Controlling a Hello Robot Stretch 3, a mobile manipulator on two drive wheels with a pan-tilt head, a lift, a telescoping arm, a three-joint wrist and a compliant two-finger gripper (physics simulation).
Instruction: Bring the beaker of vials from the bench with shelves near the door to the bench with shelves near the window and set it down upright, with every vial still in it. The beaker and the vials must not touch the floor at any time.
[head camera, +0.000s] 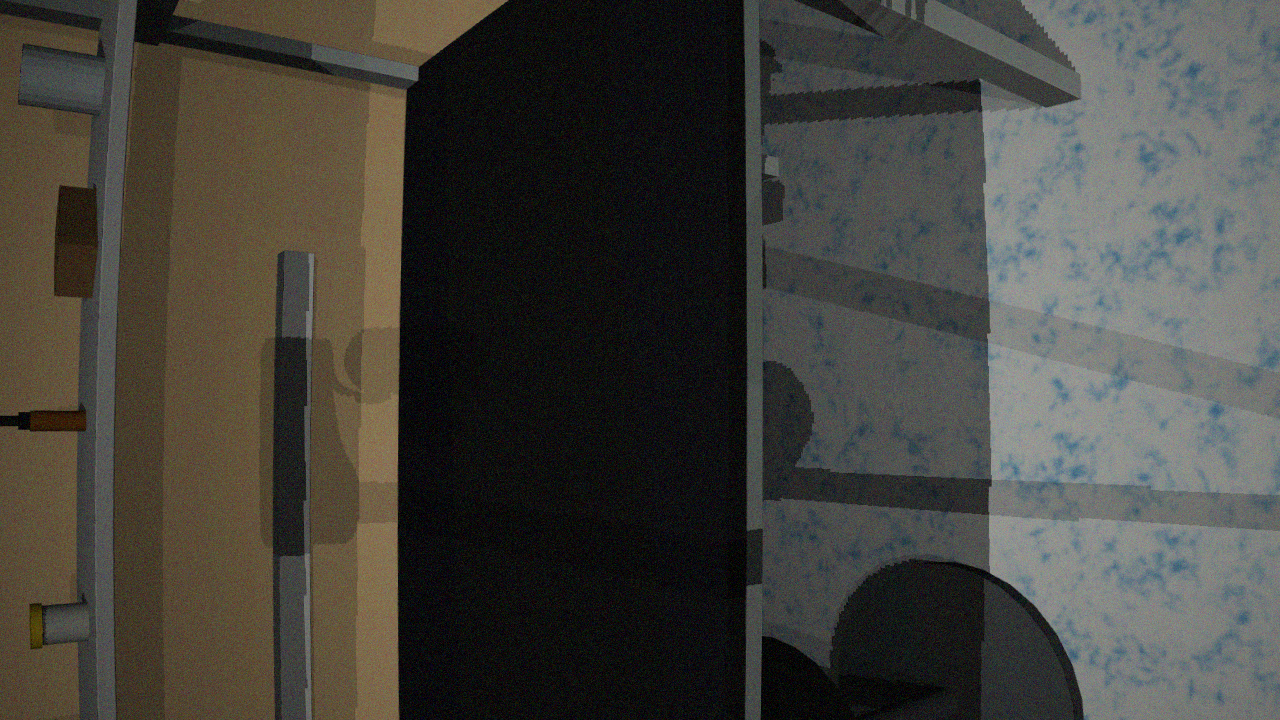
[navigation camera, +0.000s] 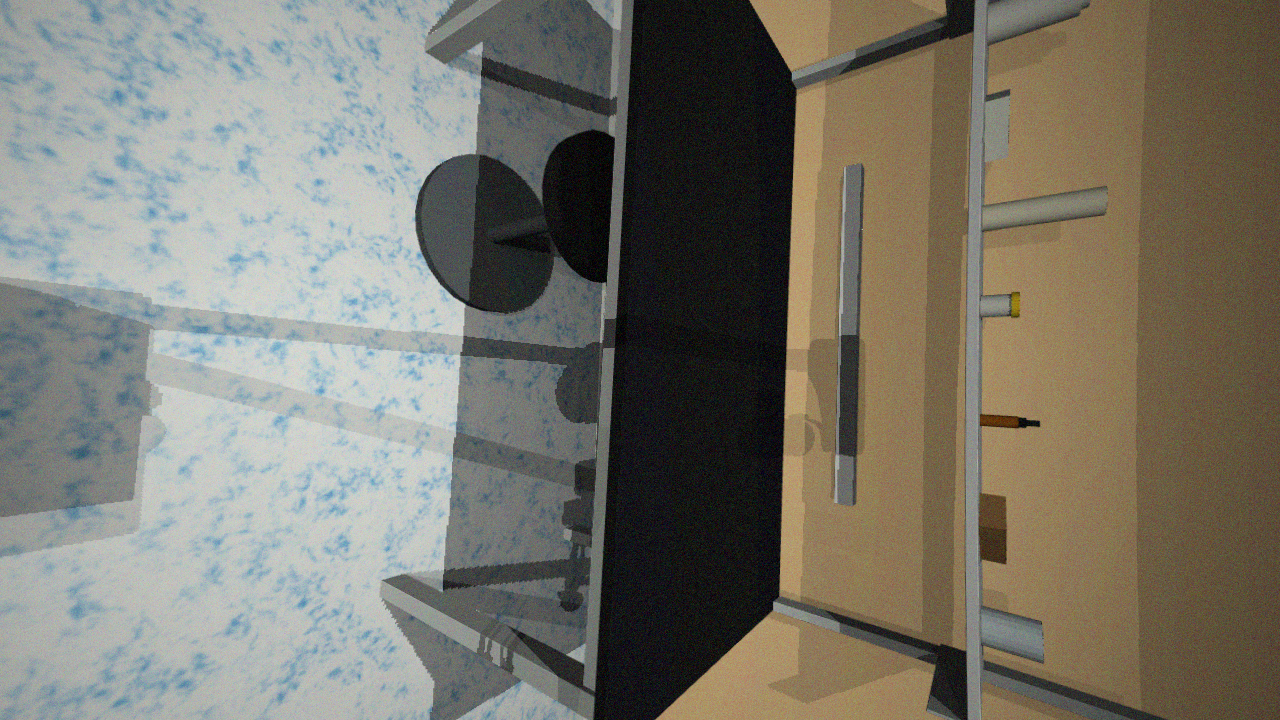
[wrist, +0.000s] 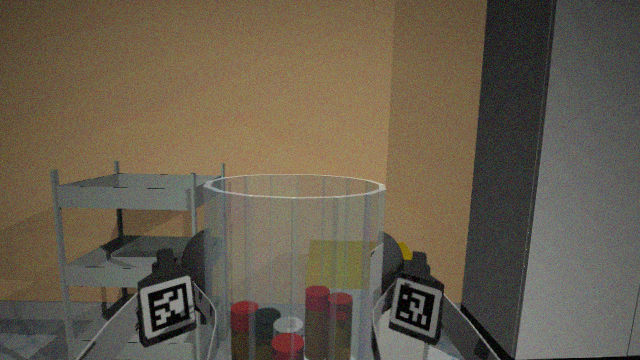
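Note:
In the wrist view the clear beaker (wrist: 295, 225) stands upright between the two fingers of my gripper (wrist: 295, 257), which is shut on it. Several vials with red, dark and white caps, one red-capped vial (wrist: 317, 320) among them, stand inside its lower part; the beaker's base is below the frame. The bench with shelves (head camera: 572, 358) (navigation camera: 698, 358) shows its black top and grey front edge in the head and navigation views. I cannot tell from these frames which of the two benches it is. The gripper and beaker do not show in the head and navigation views.
A round-based stool (head camera: 966, 626) (navigation camera: 447, 232) stands partly under the bench's front edge. A shelf (head camera: 104, 358) (navigation camera: 973, 358) above the bench holds bottles and a brown box (head camera: 76, 241) (navigation camera: 993, 528). The wrist view shows a grey cart (wrist: 125, 201), a yellow-topped box (wrist: 335, 265) and a tall cabinet (wrist: 590, 175).

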